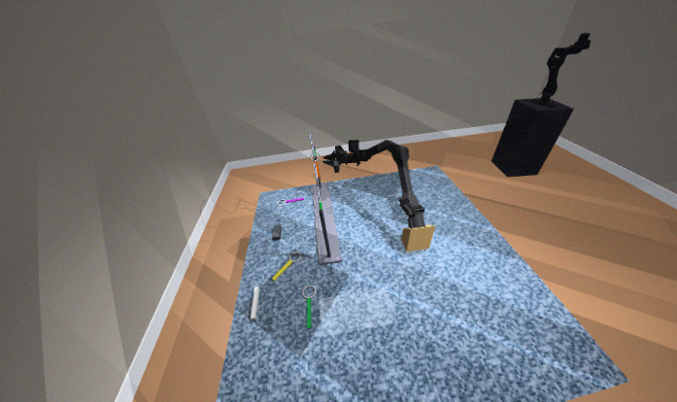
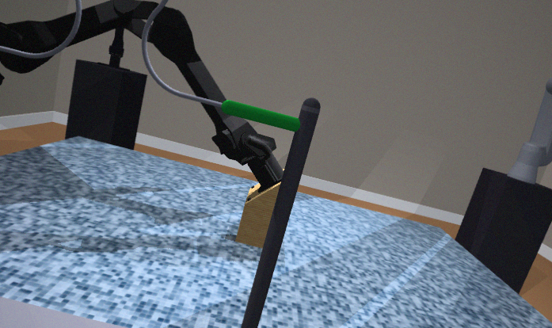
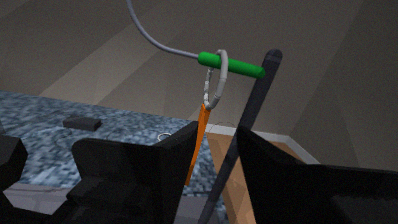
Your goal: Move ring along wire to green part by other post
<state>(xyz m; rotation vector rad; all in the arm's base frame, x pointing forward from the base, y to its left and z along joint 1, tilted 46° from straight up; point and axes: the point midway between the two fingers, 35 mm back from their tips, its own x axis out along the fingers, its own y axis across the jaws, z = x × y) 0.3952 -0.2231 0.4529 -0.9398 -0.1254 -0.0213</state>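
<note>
The ring with orange handle lies 4 cm ahead of my gripper tip, 1 cm to the left of it and 1 cm below it. The rest, counted from my gripper tip: dark block: 27 cm ahead, 35 cm to the left, 24 cm below; purple-handled ring: 26 cm ahead, 7 cm to the left, 24 cm below; yellow-handled ring: 17 cm ahead, 55 cm to the left, 24 cm below.
</note>
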